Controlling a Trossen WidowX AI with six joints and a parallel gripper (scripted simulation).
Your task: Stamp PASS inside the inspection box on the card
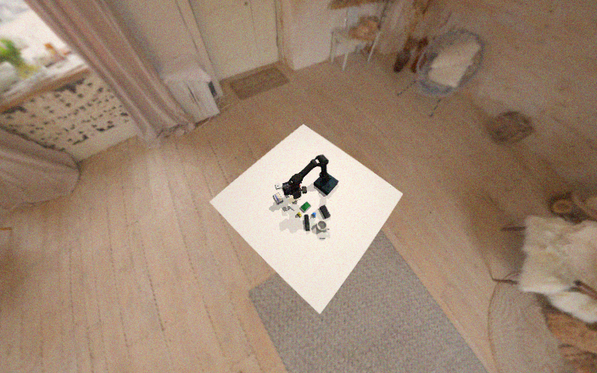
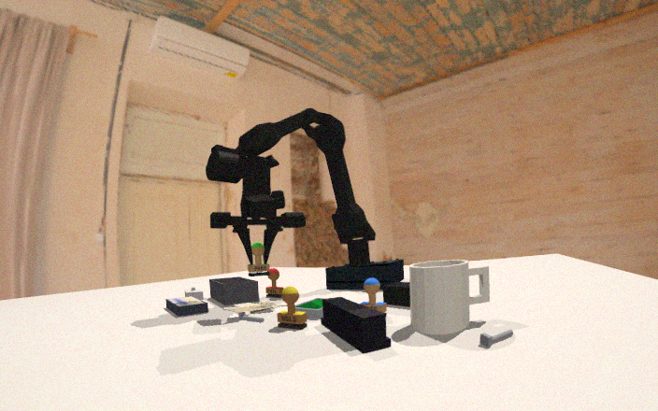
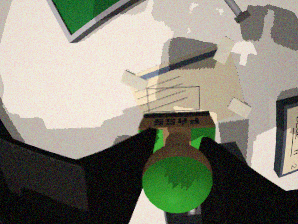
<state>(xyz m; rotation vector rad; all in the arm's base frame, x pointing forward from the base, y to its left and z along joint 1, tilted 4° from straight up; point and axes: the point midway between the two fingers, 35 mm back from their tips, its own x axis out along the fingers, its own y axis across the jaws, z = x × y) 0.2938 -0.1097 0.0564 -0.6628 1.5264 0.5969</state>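
The cream card is 9 cm below my gripper tip and 1 cm ahead of it. Round my gripper tip: green ink pad: 13 cm to the left, 8 cm below; grey box: 11 cm to the right, 7 cm below, 3 cm behind; red-knobbed stamp: 10 cm behind, 7 cm below, 4 cm to the right.
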